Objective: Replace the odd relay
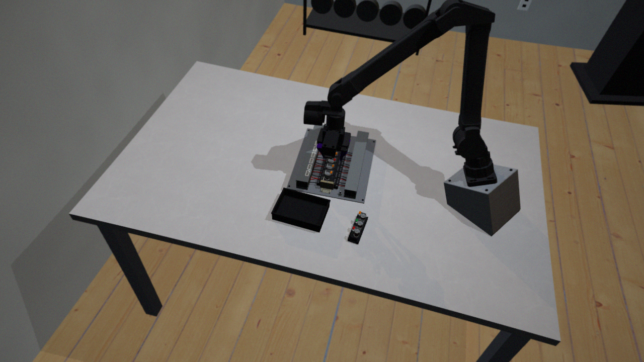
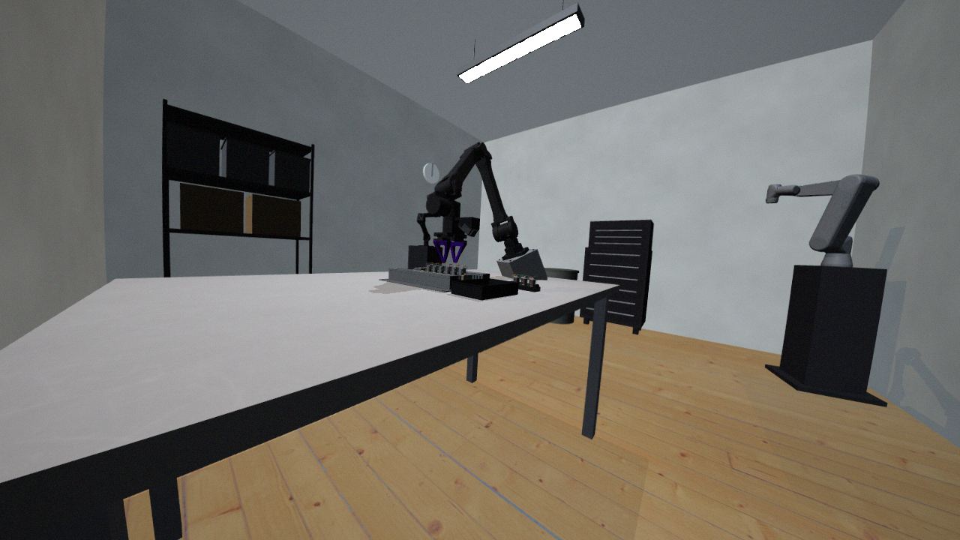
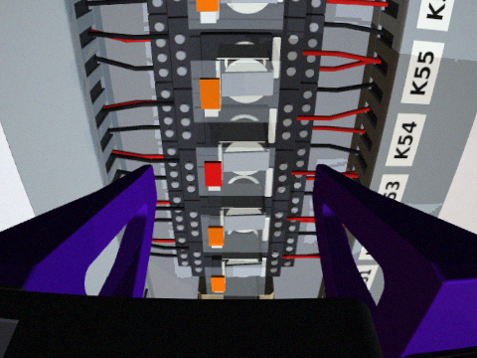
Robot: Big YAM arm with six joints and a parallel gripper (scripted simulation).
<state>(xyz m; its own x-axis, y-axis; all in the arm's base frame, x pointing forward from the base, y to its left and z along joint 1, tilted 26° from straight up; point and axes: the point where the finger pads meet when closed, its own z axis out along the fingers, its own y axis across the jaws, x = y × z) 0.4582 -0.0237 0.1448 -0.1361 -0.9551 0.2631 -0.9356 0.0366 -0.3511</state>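
My gripper is now 10 mm past the grey panel, 50 mm to the left of it and 80 mm above it.
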